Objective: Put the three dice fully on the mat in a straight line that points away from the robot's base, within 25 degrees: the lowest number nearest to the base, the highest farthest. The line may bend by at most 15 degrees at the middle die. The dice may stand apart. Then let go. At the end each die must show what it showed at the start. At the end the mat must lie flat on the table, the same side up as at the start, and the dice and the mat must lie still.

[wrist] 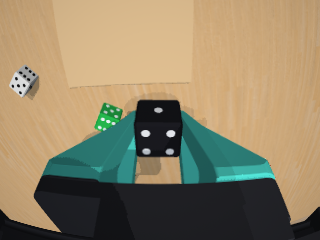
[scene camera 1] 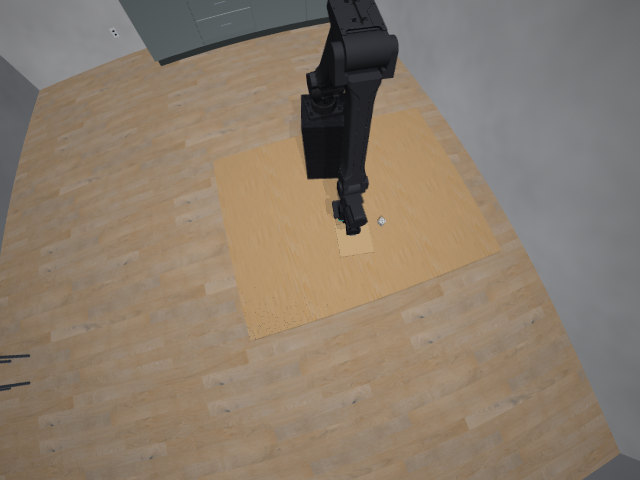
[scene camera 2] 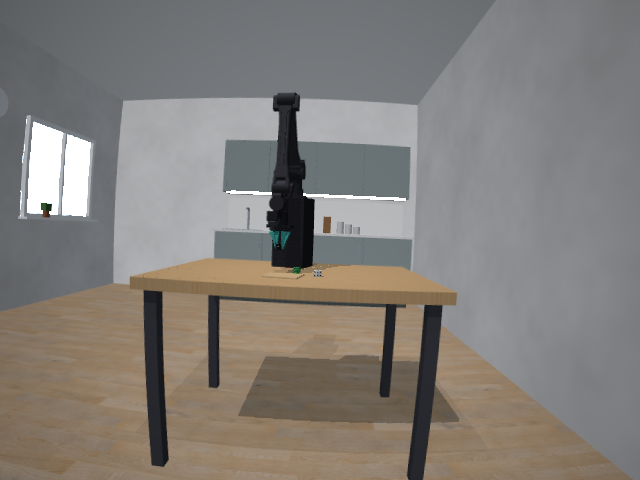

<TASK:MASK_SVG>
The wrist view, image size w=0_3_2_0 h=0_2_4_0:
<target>gripper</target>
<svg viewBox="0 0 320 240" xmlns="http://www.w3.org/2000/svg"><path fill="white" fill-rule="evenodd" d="M0 209L0 240L320 240L320 207L305 221L291 225L291 217L268 160L202 126L184 111L181 111L183 130L179 156L181 184L135 184L137 155L134 121L136 111L132 111L114 126L49 159L34 192L34 199L61 232L11 220Z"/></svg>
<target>mat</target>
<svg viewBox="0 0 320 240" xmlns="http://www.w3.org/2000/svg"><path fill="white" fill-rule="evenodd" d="M52 0L59 46L69 88L118 84L191 82L194 0Z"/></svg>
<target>black die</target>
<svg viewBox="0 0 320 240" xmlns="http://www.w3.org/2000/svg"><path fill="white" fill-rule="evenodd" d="M139 100L134 121L136 155L138 157L180 156L183 130L180 102L178 100Z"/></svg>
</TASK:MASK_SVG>
